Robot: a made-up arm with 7 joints. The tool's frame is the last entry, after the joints. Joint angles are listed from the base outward. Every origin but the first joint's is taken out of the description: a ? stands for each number. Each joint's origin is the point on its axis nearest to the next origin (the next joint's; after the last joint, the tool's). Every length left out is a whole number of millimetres.
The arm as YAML. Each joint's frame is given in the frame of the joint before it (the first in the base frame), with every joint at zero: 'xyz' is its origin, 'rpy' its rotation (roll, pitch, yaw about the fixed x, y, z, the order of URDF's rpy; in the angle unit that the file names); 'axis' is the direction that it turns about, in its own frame. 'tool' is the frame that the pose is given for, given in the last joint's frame.
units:
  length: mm
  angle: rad
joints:
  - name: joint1
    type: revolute
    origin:
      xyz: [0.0, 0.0, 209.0]
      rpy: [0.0, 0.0, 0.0]
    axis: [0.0, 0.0, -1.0]
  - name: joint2
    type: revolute
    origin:
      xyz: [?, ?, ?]
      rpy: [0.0, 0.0, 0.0]
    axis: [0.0, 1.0, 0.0]
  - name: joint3
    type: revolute
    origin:
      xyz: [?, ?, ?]
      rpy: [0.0, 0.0, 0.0]
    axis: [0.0, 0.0, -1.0]
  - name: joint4
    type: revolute
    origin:
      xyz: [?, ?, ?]
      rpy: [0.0, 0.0, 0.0]
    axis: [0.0, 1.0, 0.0]
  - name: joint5
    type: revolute
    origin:
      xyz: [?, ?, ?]
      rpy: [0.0, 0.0, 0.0]
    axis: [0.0, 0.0, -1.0]
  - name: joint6
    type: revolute
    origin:
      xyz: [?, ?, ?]
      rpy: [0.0, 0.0, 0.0]
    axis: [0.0, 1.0, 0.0]
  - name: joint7
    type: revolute
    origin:
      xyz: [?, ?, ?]
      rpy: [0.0, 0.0, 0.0]
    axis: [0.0, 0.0, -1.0]
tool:
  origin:
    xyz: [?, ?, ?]
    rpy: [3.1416, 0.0, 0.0]
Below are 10 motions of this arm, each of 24 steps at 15 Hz.
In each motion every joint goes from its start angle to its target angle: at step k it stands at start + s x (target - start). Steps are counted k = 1, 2, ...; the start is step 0. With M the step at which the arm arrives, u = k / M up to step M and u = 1 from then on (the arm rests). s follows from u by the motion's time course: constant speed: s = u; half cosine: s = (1 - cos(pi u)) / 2; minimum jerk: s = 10 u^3 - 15 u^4 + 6 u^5.
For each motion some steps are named. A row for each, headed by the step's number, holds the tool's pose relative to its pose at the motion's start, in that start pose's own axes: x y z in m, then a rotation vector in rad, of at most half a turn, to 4 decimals.
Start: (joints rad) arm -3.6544 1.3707 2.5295 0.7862 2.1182 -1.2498 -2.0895
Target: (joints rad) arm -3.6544 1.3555 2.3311 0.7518 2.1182 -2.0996 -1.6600
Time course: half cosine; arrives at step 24
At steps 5, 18, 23, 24:
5: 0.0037 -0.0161 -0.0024 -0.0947 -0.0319 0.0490
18: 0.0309 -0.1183 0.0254 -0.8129 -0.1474 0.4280
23: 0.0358 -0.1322 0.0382 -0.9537 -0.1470 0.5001
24: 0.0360 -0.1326 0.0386 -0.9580 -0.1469 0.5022

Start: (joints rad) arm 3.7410 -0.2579 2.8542 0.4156 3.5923 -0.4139 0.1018
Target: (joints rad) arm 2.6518 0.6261 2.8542 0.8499 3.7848 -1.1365 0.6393
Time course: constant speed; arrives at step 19
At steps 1, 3, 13, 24:
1: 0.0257 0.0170 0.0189 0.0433 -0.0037 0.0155
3: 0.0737 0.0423 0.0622 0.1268 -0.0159 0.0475
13: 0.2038 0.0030 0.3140 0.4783 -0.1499 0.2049
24: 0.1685 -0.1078 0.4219 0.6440 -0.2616 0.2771

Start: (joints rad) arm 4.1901 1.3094 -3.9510 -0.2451 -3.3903 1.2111 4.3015
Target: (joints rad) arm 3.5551 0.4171 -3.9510 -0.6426 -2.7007 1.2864 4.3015
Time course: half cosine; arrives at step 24
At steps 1, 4, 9, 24:
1: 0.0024 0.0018 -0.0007 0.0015 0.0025 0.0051
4: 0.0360 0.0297 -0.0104 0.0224 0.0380 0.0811
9: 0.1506 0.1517 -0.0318 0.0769 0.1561 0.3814
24: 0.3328 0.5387 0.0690 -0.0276 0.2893 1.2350

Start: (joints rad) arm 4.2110 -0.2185 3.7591 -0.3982 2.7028 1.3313 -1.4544
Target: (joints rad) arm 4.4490 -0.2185 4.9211 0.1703 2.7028 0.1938 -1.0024
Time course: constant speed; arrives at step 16
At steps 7, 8, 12, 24:
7: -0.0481 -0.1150 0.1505 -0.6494 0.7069 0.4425
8: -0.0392 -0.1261 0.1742 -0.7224 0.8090 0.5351
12: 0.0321 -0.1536 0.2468 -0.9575 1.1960 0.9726
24: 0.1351 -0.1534 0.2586 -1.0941 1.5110 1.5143

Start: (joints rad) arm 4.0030 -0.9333 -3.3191 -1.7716 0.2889 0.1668 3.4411
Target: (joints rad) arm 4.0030 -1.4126 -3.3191 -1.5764 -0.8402 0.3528 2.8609
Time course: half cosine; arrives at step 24
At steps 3, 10, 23, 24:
3: -0.0108 0.0064 0.0061 0.0223 0.0261 -0.0601
10: -0.0985 0.0595 0.0750 0.1614 0.2929 -0.5862
23: -0.2118 0.1288 0.2606 0.0995 0.8943 -1.5610
24: -0.2123 0.1291 0.2620 0.0974 0.8984 -1.5675

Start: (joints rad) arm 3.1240 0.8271 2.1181 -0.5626 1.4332 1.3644 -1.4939
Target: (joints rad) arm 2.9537 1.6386 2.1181 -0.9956 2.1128 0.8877 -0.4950
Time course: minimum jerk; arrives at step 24
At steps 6, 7, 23, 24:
6: -0.0545 -0.0309 0.0446 -0.1001 0.0594 0.0169
7: -0.0815 -0.0424 0.0660 -0.1419 0.0918 0.0236
23: -0.5689 0.0818 0.3866 -0.2042 0.7949 0.0531
24: -0.5692 0.0821 0.3868 -0.2038 0.7953 0.0531

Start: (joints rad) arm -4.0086 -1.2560 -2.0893 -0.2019 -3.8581 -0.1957 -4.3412
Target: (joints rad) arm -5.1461 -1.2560 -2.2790 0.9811 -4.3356 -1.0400 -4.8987
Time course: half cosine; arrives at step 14
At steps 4, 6, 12, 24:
4: 0.1126 -0.0047 0.0025 0.2173 -0.1657 -0.2880
6: 0.2466 -0.0177 0.0433 0.4850 -0.3585 -0.5459
12: 0.5534 -0.0818 0.3678 1.4489 -0.8070 -0.8694
24: 0.5678 -0.0868 0.4070 1.5451 -0.8269 -0.8639

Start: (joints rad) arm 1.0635 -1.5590 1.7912 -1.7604 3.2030 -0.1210 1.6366
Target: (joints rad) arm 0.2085 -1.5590 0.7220 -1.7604 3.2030 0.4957 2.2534
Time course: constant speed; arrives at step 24
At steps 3, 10, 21, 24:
3: -0.0480 0.0367 0.0449 0.0501 0.1245 0.0757
10: -0.1523 0.0968 0.1877 0.2100 0.3795 0.3403
21: -0.2781 0.0649 0.4615 0.5346 0.6009 0.9699
24: -0.3023 0.0252 0.5301 0.6245 0.6099 1.1779

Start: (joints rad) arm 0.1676 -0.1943 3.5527 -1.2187 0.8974 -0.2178 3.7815
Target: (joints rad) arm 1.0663 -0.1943 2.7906 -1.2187 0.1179 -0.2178 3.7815
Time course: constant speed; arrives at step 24
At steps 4, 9, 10, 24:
4: -0.0076 0.0028 0.0068 -0.0064 0.0044 -0.0982
9: -0.0189 0.0035 0.0132 -0.0177 0.0112 -0.2188
10: -0.0213 0.0032 0.0142 -0.0204 0.0126 -0.2427
24: -0.0561 -0.0127 0.0170 -0.0735 0.0258 -0.5773

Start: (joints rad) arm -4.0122 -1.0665 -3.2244 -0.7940 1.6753 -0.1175 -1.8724
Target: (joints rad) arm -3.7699 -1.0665 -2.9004 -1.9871 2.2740 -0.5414 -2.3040
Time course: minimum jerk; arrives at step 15
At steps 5, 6, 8, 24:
5: -0.1001 -0.0428 0.0140 -0.1608 0.1741 0.1653
6: -0.1437 -0.0704 0.0310 -0.2417 0.2527 0.2529
8: -0.2206 -0.1393 0.0908 -0.4154 0.4100 0.4549
24: -0.2816 -0.2471 0.2501 -0.6687 0.6483 0.7940

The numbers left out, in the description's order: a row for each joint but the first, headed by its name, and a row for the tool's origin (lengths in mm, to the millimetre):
joint2: 0.0 -11.0 0.0
joint3: 0.0 0.0 405.0
joint4: 0.0 -11.0 0.0
joint5: 0.0 0.0 305.0
joint6: 0.0 -1.0 0.0
joint7: 0.0 0.0 155.0
tool: 0.0 0.0 0.0

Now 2 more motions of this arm.
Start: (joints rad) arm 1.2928 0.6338 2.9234 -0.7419 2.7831 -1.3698 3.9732
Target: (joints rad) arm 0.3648 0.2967 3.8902 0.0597 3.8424 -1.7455 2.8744
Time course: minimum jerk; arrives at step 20
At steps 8, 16, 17, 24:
8: 0.2428 0.0466 -0.0319 0.1259 -0.6609 -0.4358
16: 0.6134 -0.0653 0.0473 0.6527 -1.8854 -0.7724
17: 0.6240 -0.0742 0.0526 0.6898 -1.9356 -0.7552
24: 0.6323 -0.0818 0.0571 0.7220 -1.9764 -0.7374

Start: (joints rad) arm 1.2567 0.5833 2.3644 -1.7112 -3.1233 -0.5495 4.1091
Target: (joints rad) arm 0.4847 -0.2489 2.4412 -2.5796 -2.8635 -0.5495 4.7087
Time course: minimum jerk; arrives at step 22
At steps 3, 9, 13, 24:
3: 0.0087 0.0106 0.0042 0.0211 -0.0107 0.0287
9: 0.1078 0.1536 0.1049 0.2961 -0.2104 0.4732
13: 0.1422 0.2522 0.2550 0.4832 -0.4811 0.9424
24: 0.1105 0.2899 0.4032 0.5537 -0.7878 1.3863

